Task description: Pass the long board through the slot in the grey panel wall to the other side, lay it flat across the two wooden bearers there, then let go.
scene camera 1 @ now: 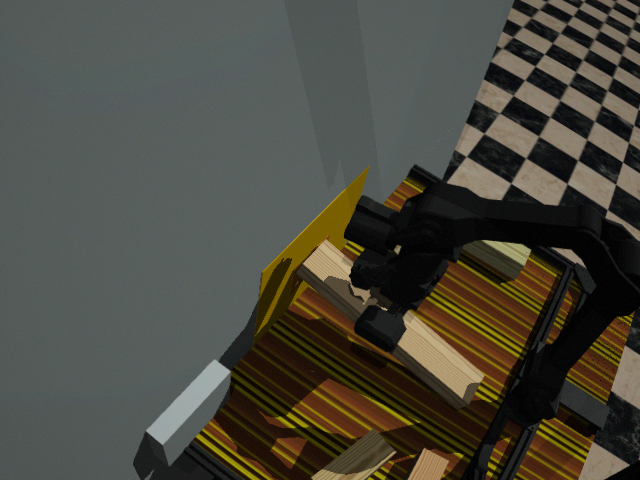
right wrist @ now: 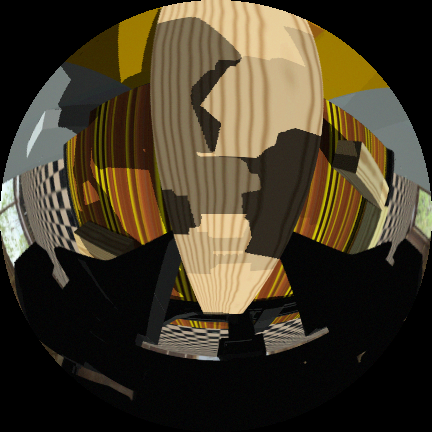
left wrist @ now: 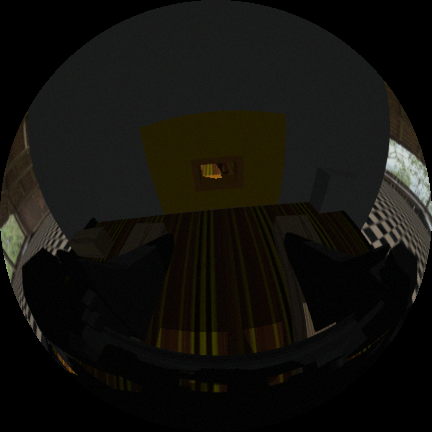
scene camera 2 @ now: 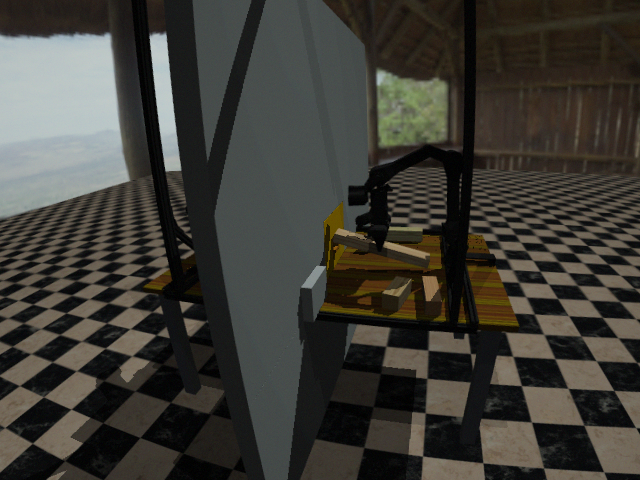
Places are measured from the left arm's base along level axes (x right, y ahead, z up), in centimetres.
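Pixels of known places: left gripper, between the fingertips: [left wrist: 230,239]; right gripper, between the fingertips: [right wrist: 230,232] [scene camera 2: 380,248]; right arm's base, origin of its link: [scene camera 1: 524,408] [right wrist: 239,315].
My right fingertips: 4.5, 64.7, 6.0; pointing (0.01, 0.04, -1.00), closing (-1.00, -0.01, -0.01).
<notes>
Ahead of a thing's pixels: the offset from my right fingertips to its top centre, as dx, dy, dz. "*": to the spot under its first point.
The long board [scene camera 1: 439,351] [scene camera 2: 405,253] [right wrist: 220,185] is tilted above the table, its raised end close to the yellow plate [scene camera 1: 310,227] [scene camera 2: 333,219] [left wrist: 165,145] on the grey panel wall [scene camera 1: 155,155] [scene camera 2: 268,206] [left wrist: 85,125]. Whether that end enters the slot is unclear. My right gripper [scene camera 1: 377,299] [scene camera 2: 373,242] [right wrist: 230,232] is shut on the board's middle. In the left wrist view, the slot's brown rim {* -5.0, -21.7, +0.7} [left wrist: 197,175] faces my left gripper [left wrist: 230,239], which is open and empty. The wooden bearers there, one at left [left wrist: 142,235] and one at right [left wrist: 292,230], are partly hidden by its fingers.
On the right arm's side lie a pale block {-32.7, +5.9, -3.2} [scene camera 1: 501,258] [scene camera 2: 405,235] and two wooden blocks, one greyish {+21.3, +7.8, -3.2} [scene camera 1: 356,457] [scene camera 2: 398,294] and one reddish {+20.5, +17.8, -3.5} [scene camera 1: 429,465] [scene camera 2: 431,294]. A grey box [scene camera 1: 188,408] [scene camera 2: 313,291] [left wrist: 330,190] juts from the wall. Another block {-33.1, -32.7, -3.2} [left wrist: 92,242] lies beyond the left bearer.
</notes>
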